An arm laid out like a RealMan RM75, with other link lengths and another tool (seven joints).
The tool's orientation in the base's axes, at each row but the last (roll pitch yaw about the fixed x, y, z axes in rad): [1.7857, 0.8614, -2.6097]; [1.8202, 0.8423, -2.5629]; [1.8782, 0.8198, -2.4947]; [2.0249, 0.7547, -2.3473]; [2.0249, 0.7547, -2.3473]
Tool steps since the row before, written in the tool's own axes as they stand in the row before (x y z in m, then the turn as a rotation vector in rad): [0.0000, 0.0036, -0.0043, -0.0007, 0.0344, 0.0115]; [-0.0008, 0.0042, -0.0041, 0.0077, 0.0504, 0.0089]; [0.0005, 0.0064, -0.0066, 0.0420, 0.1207, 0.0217]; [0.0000, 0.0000, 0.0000, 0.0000, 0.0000, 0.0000]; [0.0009, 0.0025, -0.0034, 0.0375, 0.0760, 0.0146]
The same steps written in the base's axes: [-0.0012, -0.0047, 0.0029, -0.0294, 0.0042, 0.0208]; [-0.0011, -0.0042, 0.0040, -0.0450, -0.0042, 0.0253]; [-0.0024, -0.0072, 0.0052, -0.1206, -0.0194, 0.0433]; [0.0000, 0.0000, 0.0000, 0.0000, 0.0000, 0.0000]; [-0.0009, -0.0037, 0.0021, -0.0820, -0.0172, 0.0194]
